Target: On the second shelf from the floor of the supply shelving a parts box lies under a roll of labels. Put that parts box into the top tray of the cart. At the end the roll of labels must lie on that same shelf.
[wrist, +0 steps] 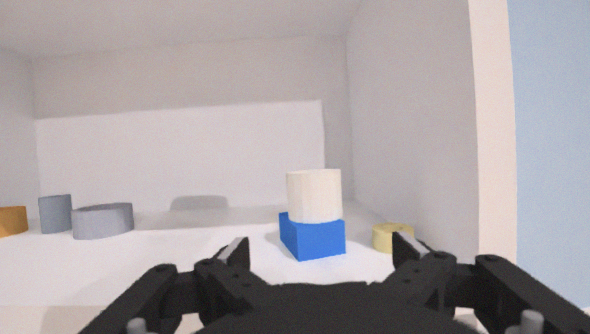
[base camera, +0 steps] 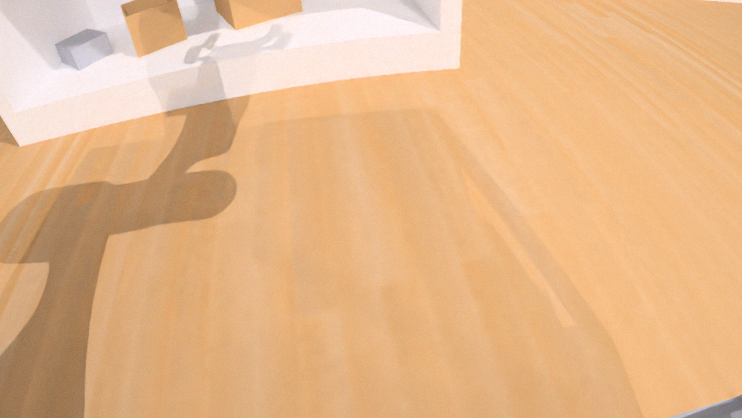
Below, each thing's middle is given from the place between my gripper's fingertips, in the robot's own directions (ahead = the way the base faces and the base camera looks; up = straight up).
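Labels:
The pale yellow roll [wrist: 381, 233] is 100 mm to the right of my hand and 170 mm ahead of it, and it sits 50 mm below it. Then there is the grey block [base camera: 81, 50], which is far to the left of my hand, a fair way ahead of it and far below it.

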